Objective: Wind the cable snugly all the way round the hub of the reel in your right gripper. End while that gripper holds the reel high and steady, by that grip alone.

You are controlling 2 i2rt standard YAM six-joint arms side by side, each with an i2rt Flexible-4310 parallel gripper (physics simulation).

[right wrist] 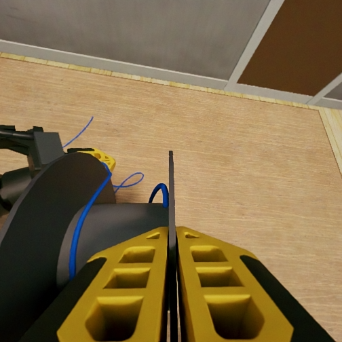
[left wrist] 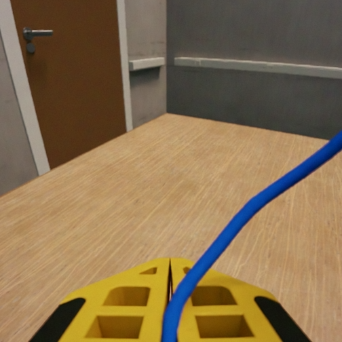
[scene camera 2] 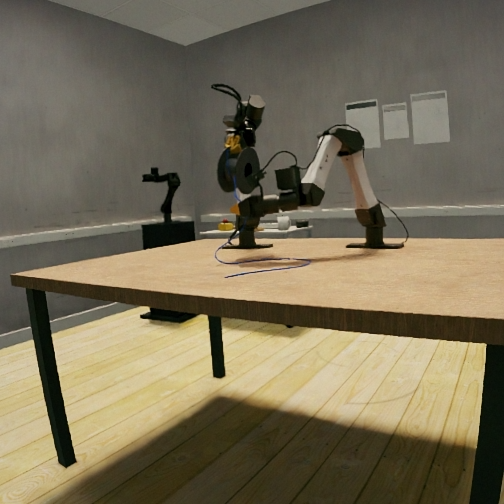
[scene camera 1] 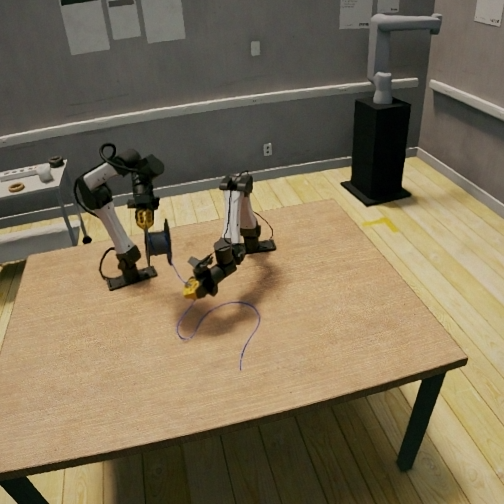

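Note:
The dark reel [scene camera 1: 159,243] [scene camera 2: 241,176] [right wrist: 125,217] hangs above the table with its flanges upright. My right gripper [scene camera 1: 145,226] [scene camera 2: 232,148] [right wrist: 172,234] is shut on one flange's rim. The blue cable [scene camera 1: 259,320] [scene camera 2: 309,262] [left wrist: 251,204] [right wrist: 78,231] lies over part of the hub, and a short loop of it stands by the gripped flange. My left gripper [scene camera 1: 186,291] [scene camera 2: 234,209] [left wrist: 170,269] [right wrist: 115,161] is shut on the cable, lower than the reel and beyond its other flange in the right wrist view. The cable's tail curves across the table. The hub's underside is hidden.
The wooden table [scene camera 1: 325,370] [scene camera 2: 400,285] carries both arm bases. A side table [scene camera 1: 30,194] with small items stands at the left in scene camera 1. A black pedestal [scene camera 1: 380,150] with another arm stands beyond the table.

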